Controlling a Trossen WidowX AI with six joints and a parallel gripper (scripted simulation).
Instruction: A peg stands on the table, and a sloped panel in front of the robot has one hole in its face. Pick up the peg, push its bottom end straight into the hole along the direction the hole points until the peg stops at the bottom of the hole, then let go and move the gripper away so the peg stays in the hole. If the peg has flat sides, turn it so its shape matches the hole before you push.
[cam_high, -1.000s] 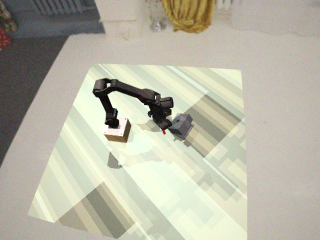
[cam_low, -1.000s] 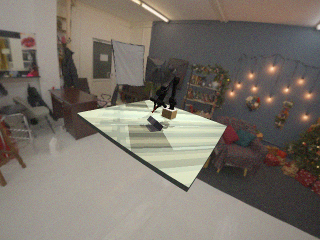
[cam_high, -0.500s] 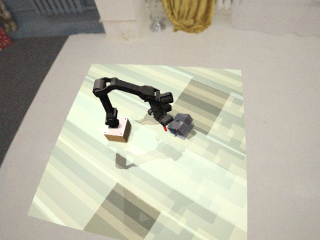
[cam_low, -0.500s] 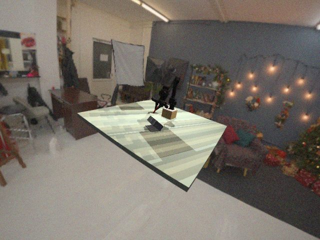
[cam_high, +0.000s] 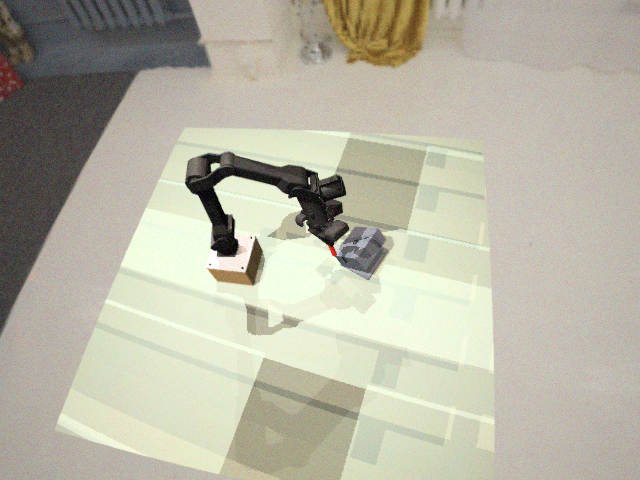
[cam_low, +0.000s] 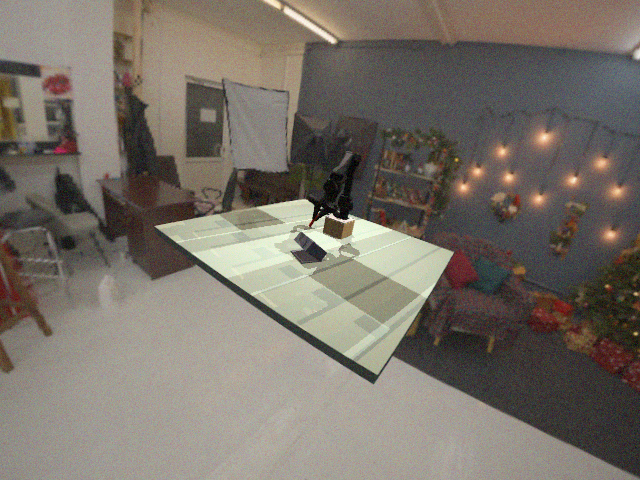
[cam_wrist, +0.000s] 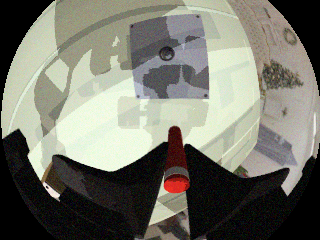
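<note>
Now: gripper tip 90 mm short of the sloped grey panel, 50 mm to the right of it and 100 mm above it. From my gripper tip the other things lie so: red round peg 10 mm behind, 20 mm above.
</note>
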